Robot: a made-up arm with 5 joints.
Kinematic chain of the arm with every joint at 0, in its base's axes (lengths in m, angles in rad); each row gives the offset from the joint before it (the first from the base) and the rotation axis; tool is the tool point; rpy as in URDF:
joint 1: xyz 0 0 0.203 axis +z
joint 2: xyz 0 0 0 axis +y
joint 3: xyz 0.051 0 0.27 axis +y
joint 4: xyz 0.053 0 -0.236 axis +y
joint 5: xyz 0.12 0 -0.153 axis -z
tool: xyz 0 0 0 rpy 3.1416 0 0
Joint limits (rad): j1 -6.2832..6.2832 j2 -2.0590..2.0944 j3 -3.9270..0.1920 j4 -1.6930..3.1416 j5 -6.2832..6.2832
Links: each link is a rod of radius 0.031 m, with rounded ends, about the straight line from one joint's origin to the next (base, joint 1, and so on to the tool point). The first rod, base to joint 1, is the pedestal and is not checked.
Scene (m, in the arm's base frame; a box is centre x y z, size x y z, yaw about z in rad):
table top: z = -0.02
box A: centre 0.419 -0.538 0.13 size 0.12 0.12 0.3 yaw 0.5
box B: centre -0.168 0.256 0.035 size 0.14 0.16 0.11 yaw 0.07
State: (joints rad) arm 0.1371 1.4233 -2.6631 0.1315 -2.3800
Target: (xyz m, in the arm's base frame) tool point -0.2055 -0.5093 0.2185
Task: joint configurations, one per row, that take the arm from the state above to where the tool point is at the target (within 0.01 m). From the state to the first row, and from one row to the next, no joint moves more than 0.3 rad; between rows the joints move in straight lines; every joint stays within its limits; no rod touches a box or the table.
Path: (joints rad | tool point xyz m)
1: -0.1034 1.3773 -2.7783 -0.0710 -2.4148 | 0.6768 -0.0702 0.3216
2: -0.3439 1.3312 -2.8934 -0.2734 -2.4496 | 0.5904 -0.2114 0.4244
3: -0.5843 1.2852 -3.0086 -0.4759 -2.4844 | 0.4603 -0.3044 0.5054
4: -0.8248 1.2391 -3.1238 -0.6783 -2.5191 | 0.3144 -0.3402 0.5597
5: -1.1072 1.4162 -3.1497 -0.7080 -2.4844 | 0.2261 -0.4524 0.4790
6: -1.3896 1.5933 -3.1756 -0.7378 -2.4496 | 0.0963 -0.5257 0.3937
7: -1.6719 1.7704 -3.2015 -0.7675 -2.4148 | -0.0554 -0.5461 0.3061
8: -1.9543 1.9475 -3.2274 -0.7972 -2.3800 | -0.2055 -0.5093 0.2185

